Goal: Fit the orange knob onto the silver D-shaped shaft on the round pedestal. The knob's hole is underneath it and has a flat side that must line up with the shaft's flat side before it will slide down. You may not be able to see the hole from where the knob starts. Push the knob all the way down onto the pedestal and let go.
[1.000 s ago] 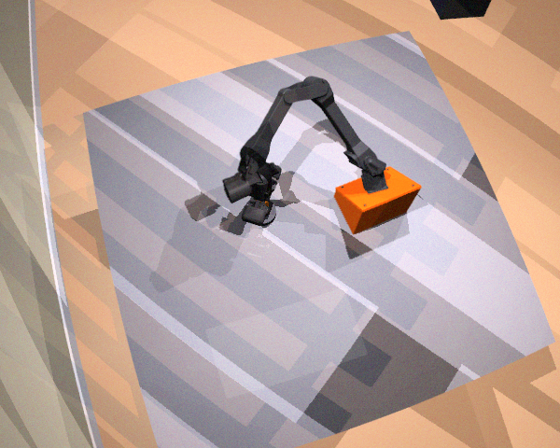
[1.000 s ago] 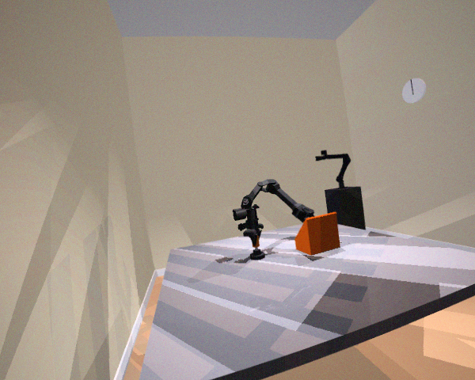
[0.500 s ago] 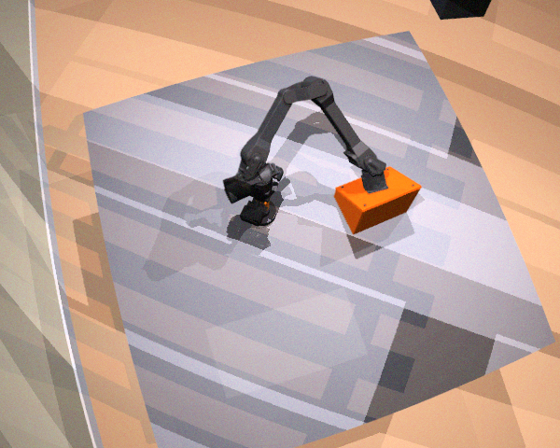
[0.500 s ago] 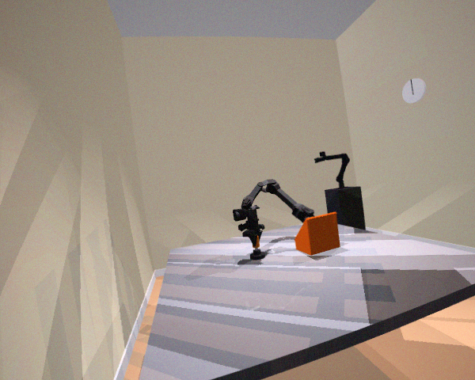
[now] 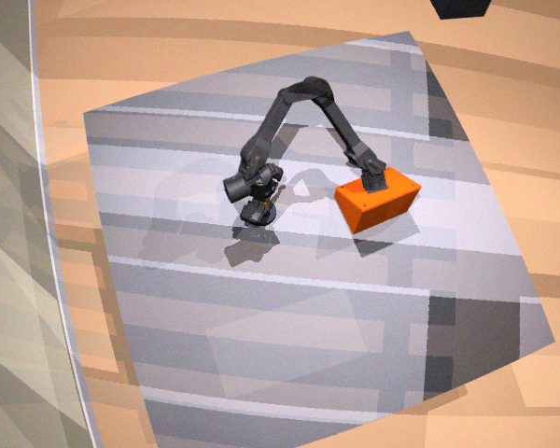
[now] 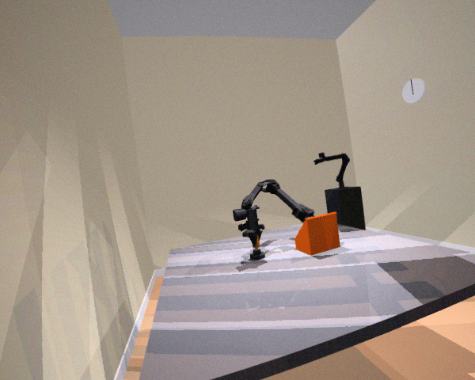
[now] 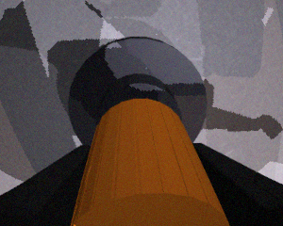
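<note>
The dark round pedestal is 4 cm below my gripper tip. Also, from my gripper tip: orange knob (3 cm above).
</note>
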